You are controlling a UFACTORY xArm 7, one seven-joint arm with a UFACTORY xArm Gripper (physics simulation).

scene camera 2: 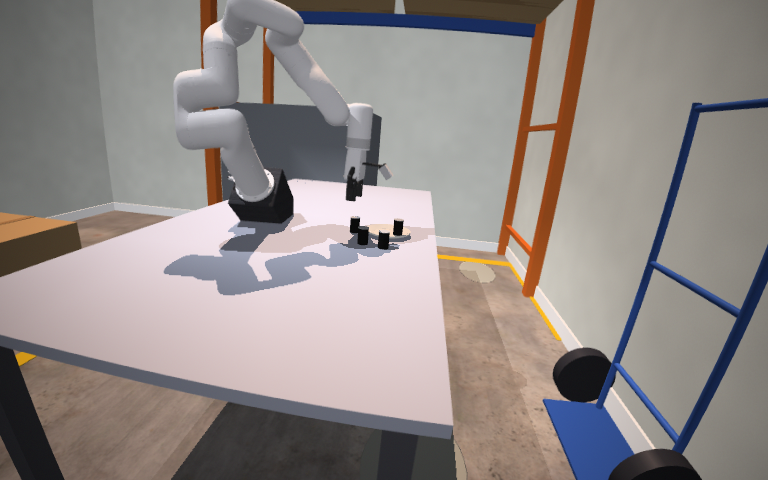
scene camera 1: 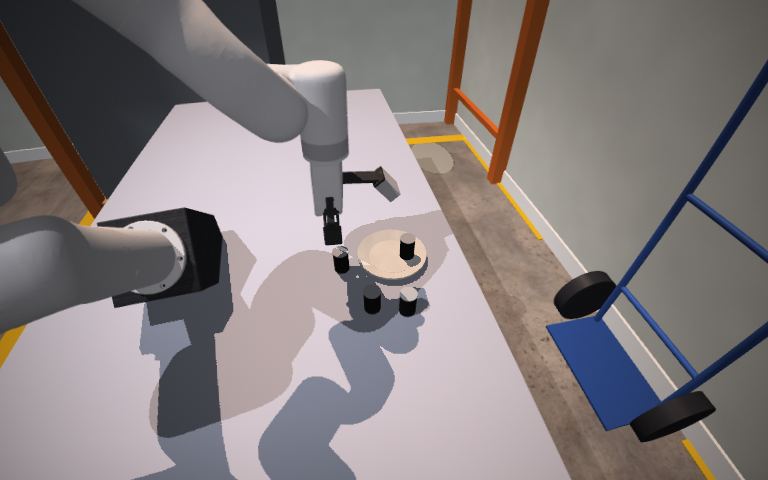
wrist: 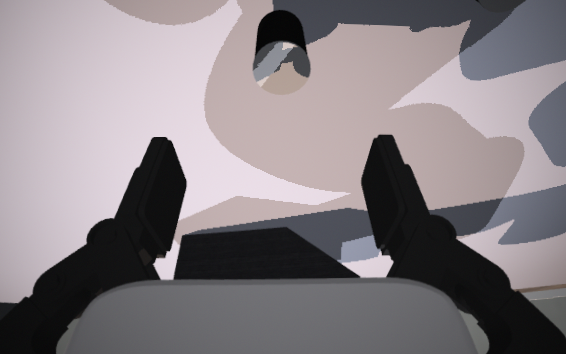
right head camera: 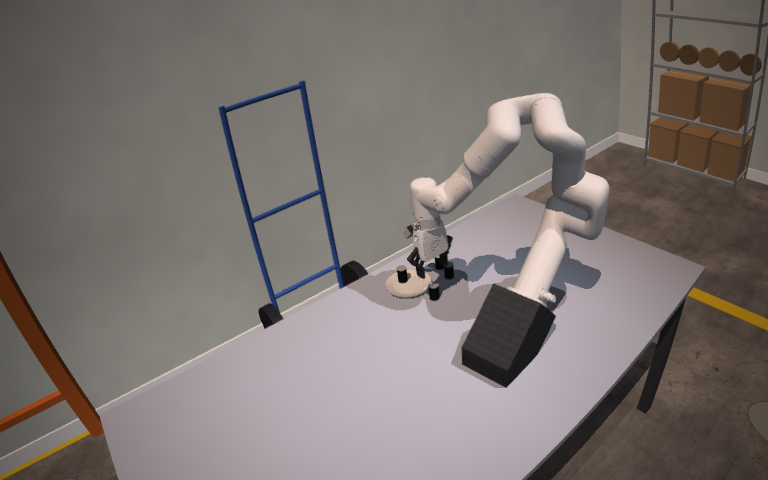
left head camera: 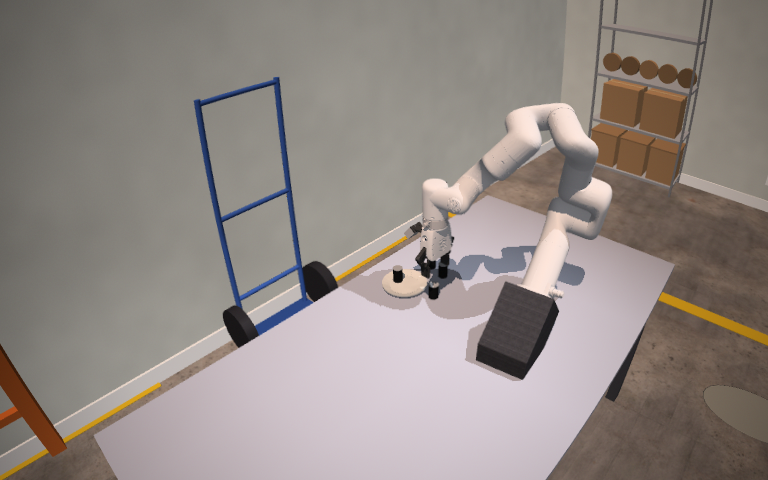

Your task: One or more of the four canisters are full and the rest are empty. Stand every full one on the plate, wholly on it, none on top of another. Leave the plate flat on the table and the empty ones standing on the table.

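Places are measured from the arm's base along level axes (x ahead, y left, z up), in centimetres.
Pixels of known places: gripper, fingertip midpoint: (scene camera 2: 354, 198) (scene camera 1: 332, 227) (wrist: 273, 158) (right head camera: 432, 270) (left head camera: 435, 270); arm's base at its link origin: (scene camera 2: 255, 185) (scene camera 1: 149, 257) (right head camera: 525, 299) (left head camera: 533, 296).
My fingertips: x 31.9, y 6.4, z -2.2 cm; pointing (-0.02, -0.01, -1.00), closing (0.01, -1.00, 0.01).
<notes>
For each thing: its top centre in the pictures, then the offset to it from my fingertips. Level surfaces: height alone.
- black canister with a pale top, top centre: (scene camera 1: 407, 238) (right head camera: 401, 268) (left head camera: 397, 267) (scene camera 2: 398, 219) dx +15.3, dy +1.2, dz -5.6 cm
- cream plate at its top centre: (scene camera 1: 391, 252) (right head camera: 408, 282) (left head camera: 404, 281) (scene camera 2: 388, 229) dx +12.0, dy +1.4, dz -9.6 cm
- second canister at its top centre: (wrist: 281, 70) (scene camera 1: 340, 251) (right head camera: 433, 285) (left head camera: 433, 284) (scene camera 2: 355, 217) dx +0.9, dy -0.5, dz -6.1 cm
- table at its surface level: dz -11.1 cm
A black canister with a pale top (left head camera: 398, 275) (right head camera: 402, 275) (scene camera 1: 407, 247) (scene camera 2: 398, 227) stands upright on the cream plate (left head camera: 403, 292) (right head camera: 404, 292) (scene camera 1: 390, 273) (scene camera 2: 375, 228), which lies flat. A second canister (left head camera: 433, 292) (right head camera: 434, 292) (scene camera 1: 340, 262) (scene camera 2: 355, 225) (wrist: 281, 30) stands on the table beside the plate. A third (scene camera 1: 372, 301) (scene camera 2: 363, 236) and a fourth (scene camera 1: 407, 303) (scene camera 2: 384, 240) stand near each other on the table. My gripper (scene camera 1: 332, 234) (scene camera 2: 355, 194) (wrist: 273, 158) is open and empty, above the table near the second canister. Fullness cannot be seen.
The arm's black base block (left head camera: 516, 331) (right head camera: 506, 336) (scene camera 1: 198, 254) (scene camera 2: 261, 204) stands on the table (left head camera: 317, 390) (scene camera 1: 481, 418) (scene camera 2: 254, 333). A blue hand truck (left head camera: 254, 206) (scene camera 1: 611, 373) stands on the floor beside the table's long edge.
</notes>
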